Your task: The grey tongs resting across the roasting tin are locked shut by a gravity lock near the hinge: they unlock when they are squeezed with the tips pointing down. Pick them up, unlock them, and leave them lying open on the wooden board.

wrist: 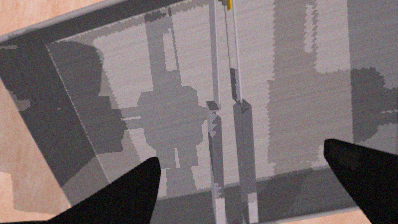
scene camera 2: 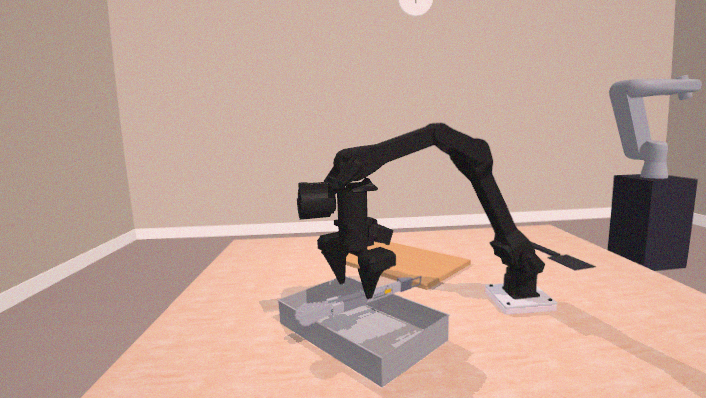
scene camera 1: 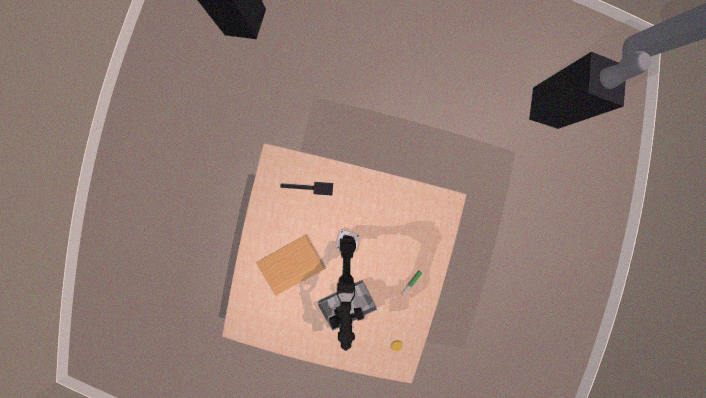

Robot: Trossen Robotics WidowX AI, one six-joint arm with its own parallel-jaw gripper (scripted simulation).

same spot on wooden board: (scene camera 1: 297, 261) = (scene camera 2: 414, 261)
same spot on grey roasting tin: (wrist: 99, 94) = (scene camera 1: 327, 306)
